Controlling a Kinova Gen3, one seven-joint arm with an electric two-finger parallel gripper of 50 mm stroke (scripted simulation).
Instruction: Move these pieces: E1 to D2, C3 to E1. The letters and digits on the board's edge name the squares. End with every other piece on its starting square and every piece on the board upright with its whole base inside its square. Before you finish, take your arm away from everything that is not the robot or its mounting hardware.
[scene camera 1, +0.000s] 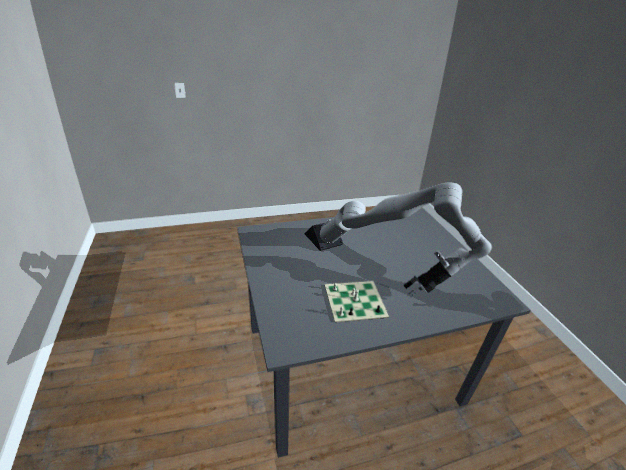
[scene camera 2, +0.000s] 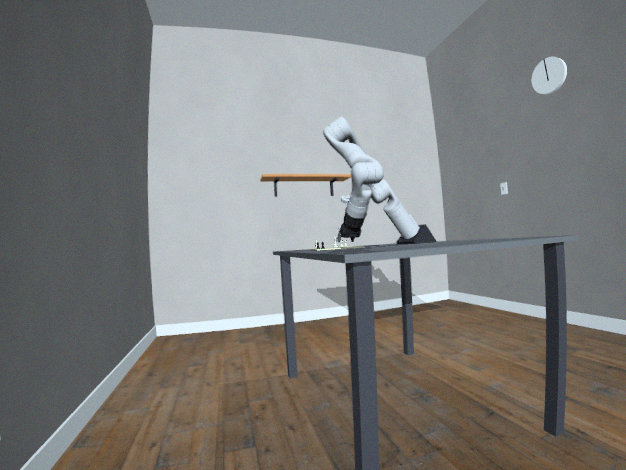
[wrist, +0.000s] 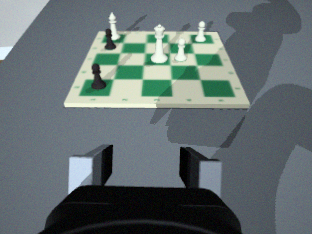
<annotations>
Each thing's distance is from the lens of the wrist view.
gripper (wrist: 146, 160): 19 cm
board (wrist: 207, 79): 34 cm
</annotations>
